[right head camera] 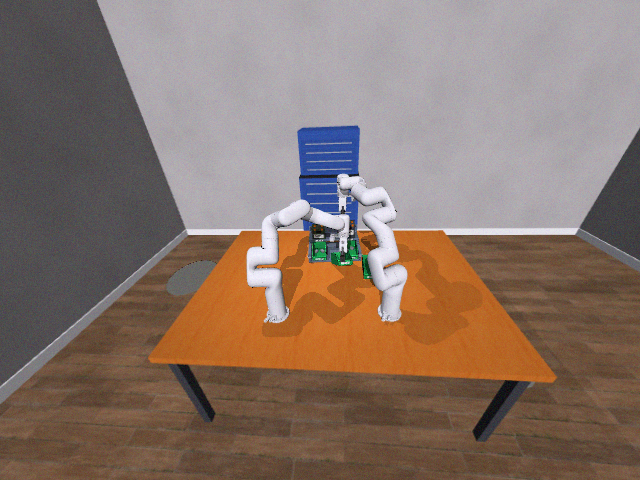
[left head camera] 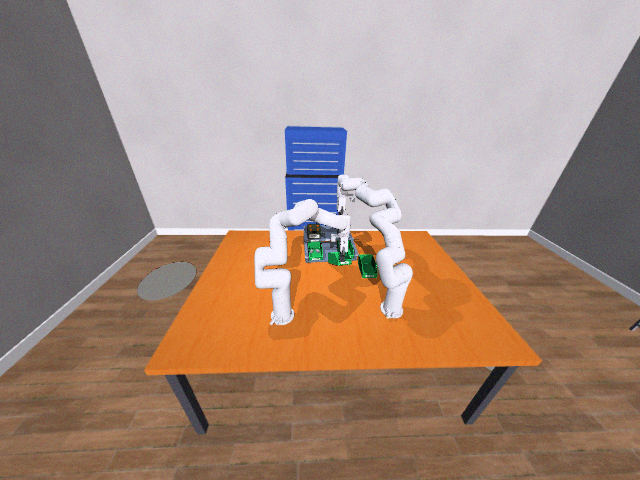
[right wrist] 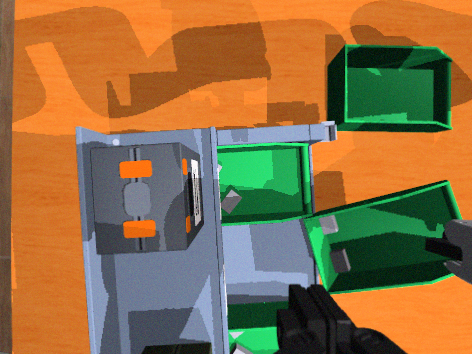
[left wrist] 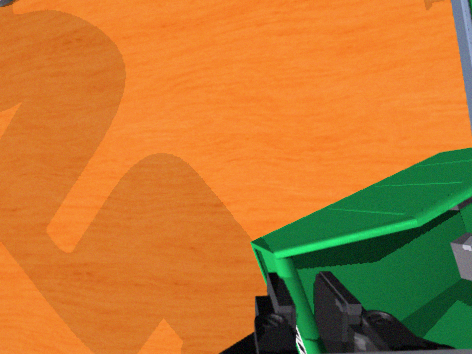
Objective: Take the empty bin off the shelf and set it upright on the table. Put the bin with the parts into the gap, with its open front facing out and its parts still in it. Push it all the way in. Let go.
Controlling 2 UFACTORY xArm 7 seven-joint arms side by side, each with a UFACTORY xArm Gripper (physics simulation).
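Places are measured from the left arm's base along level axes (x back, y right, z up), in centimetres.
Pixels of known places: left gripper, between the fingertips: [right head camera: 342, 261] [left head camera: 341, 261] [left wrist: 297, 299]; right gripper, between the fingertips: [right wrist: 303, 313]; left arm's base, origin of its link: [right head camera: 278, 313] [left head camera: 282, 315]; right arm's base, origin of its link: [right head camera: 389, 312] [left head camera: 391, 309].
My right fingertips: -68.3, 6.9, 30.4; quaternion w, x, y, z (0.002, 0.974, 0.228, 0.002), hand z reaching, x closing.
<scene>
Ahead of a thing's pixels: the offset from my right fingertips to its top centre, as dx, dy, dz. "spot": to the spot under its first point.
The empty green bin @[+8.6, +25.2, -22.9] [left head camera: 368, 268] [right head camera: 366, 268] [right wrist: 390, 95] stands upright on the table beside the shelf. The green bin with parts [left head camera: 333, 257] [right head camera: 336, 260] [left wrist: 370, 200] [right wrist: 395, 260] is turned askew at the mouth of the gap [right wrist: 267, 255]. Its rear corner is close to the neighbouring bin, and grey parts lie at its rear. My left gripper [left head camera: 342, 258] [right head camera: 342, 258] [left wrist: 297, 299] is shut on its front wall, one finger inside and one outside. My right gripper [right head camera: 342, 209] [right wrist: 303, 313] is shut and empty, above the shelf.
The grey-blue shelf @[spot: -4.6, +11.0, -21.9] [right wrist: 270, 135] holds green bins on each side of the gap, one bin @[-4.0, +4.5, -22.3] [right wrist: 270, 175] above it and one @[spot: +5.7, -10.8, -25.6] [right wrist: 262, 315] below it in the right wrist view. A dark box @[-12.1, -0.4, -8.0] [right wrist: 165, 200] with orange patches stands in the rear row. A blue panel [left head camera: 315, 149] stands behind.
</scene>
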